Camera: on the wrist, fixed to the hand. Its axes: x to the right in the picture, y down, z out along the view.
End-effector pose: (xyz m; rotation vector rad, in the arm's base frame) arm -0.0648 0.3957 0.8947 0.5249 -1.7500 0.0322
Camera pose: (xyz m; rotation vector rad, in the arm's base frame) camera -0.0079 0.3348 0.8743 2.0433 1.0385 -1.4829
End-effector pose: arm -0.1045 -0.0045 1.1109 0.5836 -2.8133 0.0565
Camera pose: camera -0.0587 -0.0727 1.1355 2.5295 0.6135 -0.2046
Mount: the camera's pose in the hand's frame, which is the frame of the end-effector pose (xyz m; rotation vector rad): -0.0076 -0.0804 -0.0290 0.0097 0.7885 -3.0375
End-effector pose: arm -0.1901 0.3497 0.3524 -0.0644 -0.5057 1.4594
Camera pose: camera -0.1049 0.3396 0.3518 0.1285 0.3421 -1.5576
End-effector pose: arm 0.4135 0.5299 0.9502 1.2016 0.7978 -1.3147
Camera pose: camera 0.3398 0.5710 0.9345 0.4242 -1.4527 0.9553
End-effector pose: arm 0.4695 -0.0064 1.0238 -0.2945 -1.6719 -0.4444
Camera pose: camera 0.4611 -0.0906 1.0097 -2.3829 -0.1060 2.0355
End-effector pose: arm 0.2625 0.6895 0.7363 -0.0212 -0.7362 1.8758
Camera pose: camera 0.3429 0.7161 0.7503 0.2174 0.2694 -1.0922
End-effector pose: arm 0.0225 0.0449 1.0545 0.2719 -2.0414 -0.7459
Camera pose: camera 0.0431 -0.0269 1.0123 -2.6242 -0.6549 1.2333
